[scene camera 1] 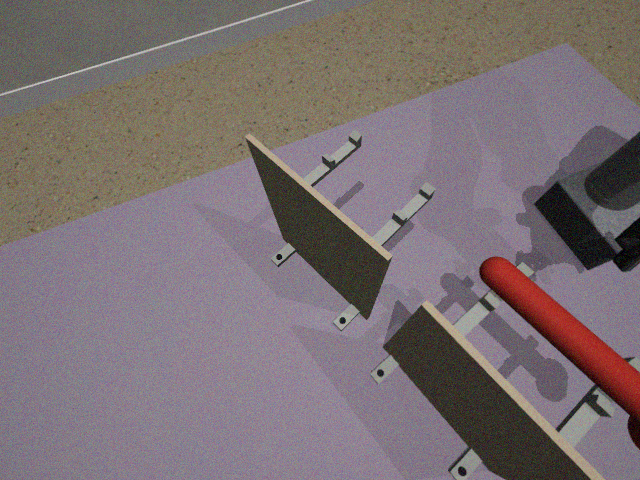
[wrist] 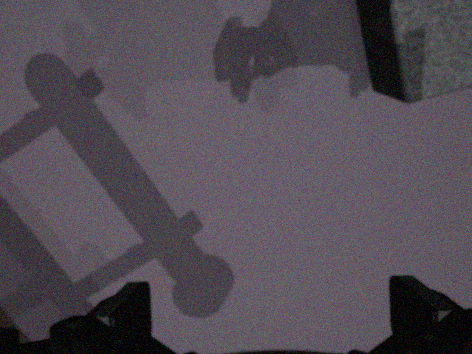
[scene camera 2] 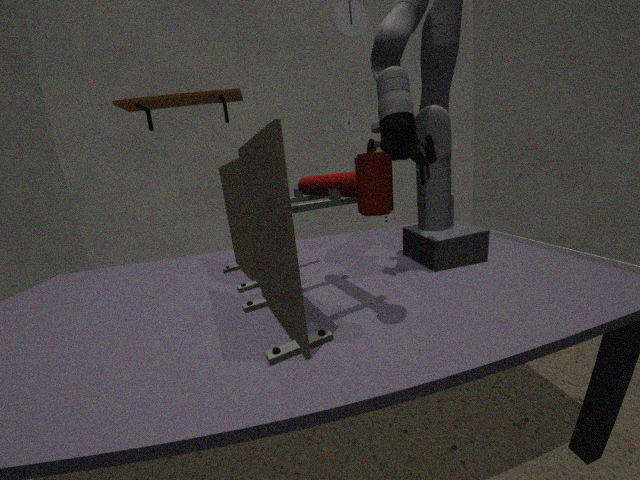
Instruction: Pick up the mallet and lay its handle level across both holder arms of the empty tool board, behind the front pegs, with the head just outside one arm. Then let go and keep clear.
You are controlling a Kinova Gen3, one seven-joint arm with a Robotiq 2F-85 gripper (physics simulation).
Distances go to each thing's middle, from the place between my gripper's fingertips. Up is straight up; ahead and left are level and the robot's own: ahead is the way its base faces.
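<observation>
There is the red mallet [scene camera 1: 600,363], and my gripper sits 20 mm below it, 170 mm short of it and 40 mm to the right of it.
</observation>
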